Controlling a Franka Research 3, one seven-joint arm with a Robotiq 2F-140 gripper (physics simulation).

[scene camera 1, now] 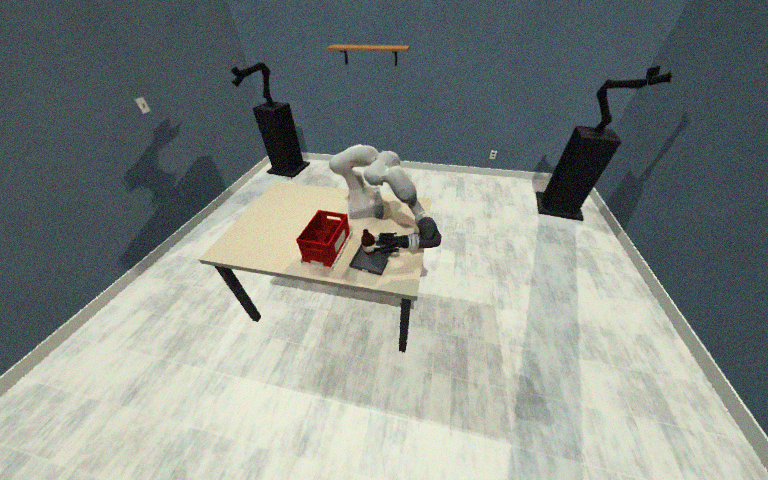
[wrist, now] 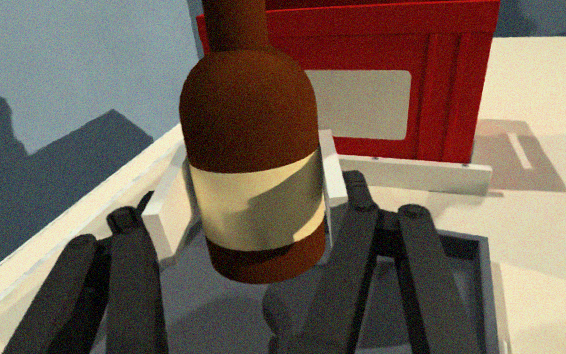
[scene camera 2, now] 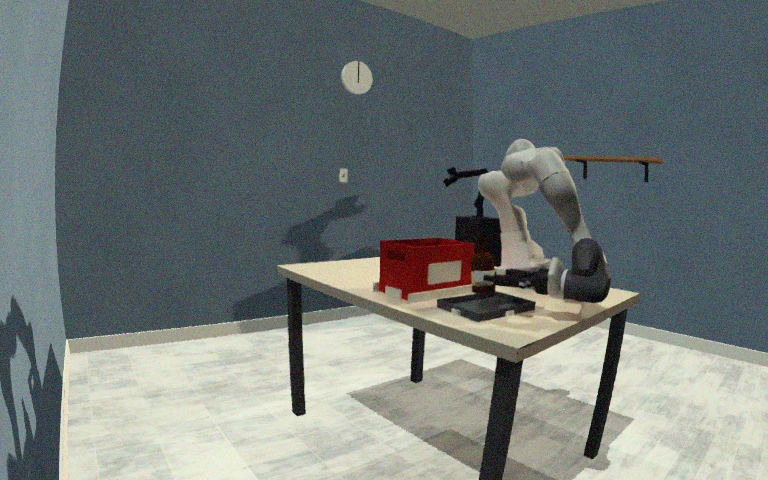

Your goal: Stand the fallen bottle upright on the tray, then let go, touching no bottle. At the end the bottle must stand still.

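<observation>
The brown bottle [scene camera 1: 368, 242] [scene camera 2: 483, 261] [wrist: 250, 115] with a cream label stands upright at the back part of the dark tray [scene camera 1: 368, 262] [scene camera 2: 485, 308] [wrist: 483, 280]. Its base is at the tray floor; whether it rests on it or hangs slightly above I cannot tell. My gripper [scene camera 1: 376, 243] [scene camera 2: 488, 277] [wrist: 257, 159] reaches in level from the arm's side and is shut on the bottle, one pale pad on each side of the label. In scene camera 2 the bottle's neck is hard to see against the dark pedestal.
A red crate [scene camera 1: 321, 240] [scene camera 2: 425, 268] [wrist: 445, 95] stands beside the tray, with pale strips along its foot. The arm's base is behind the tray on the wooden table [scene camera 1: 266, 226] [scene camera 2: 334, 271]. Two black pedestals [scene camera 1: 278, 135] [scene camera 1: 580, 169] with small black arms stand beyond the table.
</observation>
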